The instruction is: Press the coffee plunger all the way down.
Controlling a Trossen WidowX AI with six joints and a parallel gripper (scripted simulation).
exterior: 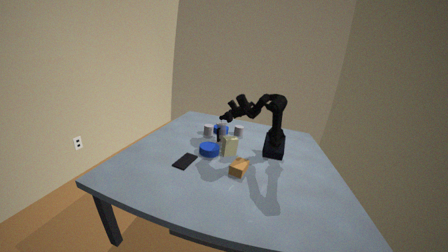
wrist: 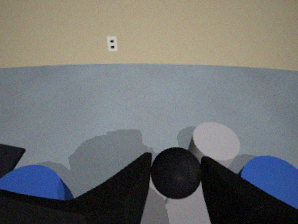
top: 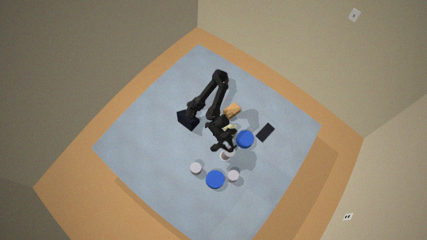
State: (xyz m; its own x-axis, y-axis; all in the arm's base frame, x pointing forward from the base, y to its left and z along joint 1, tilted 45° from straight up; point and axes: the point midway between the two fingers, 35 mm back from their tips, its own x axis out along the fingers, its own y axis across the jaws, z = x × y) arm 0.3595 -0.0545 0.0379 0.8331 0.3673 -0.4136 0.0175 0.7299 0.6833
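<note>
Right now my gripper tip is 20 mm past the coffee press, 20 mm to the right of it and 90 mm above it. Also, from my gripper tip: cream block 120 mm behind, 130 mm to the left, 120 mm below; then orange block 220 mm behind, 280 mm to the left, 150 mm below.
</note>
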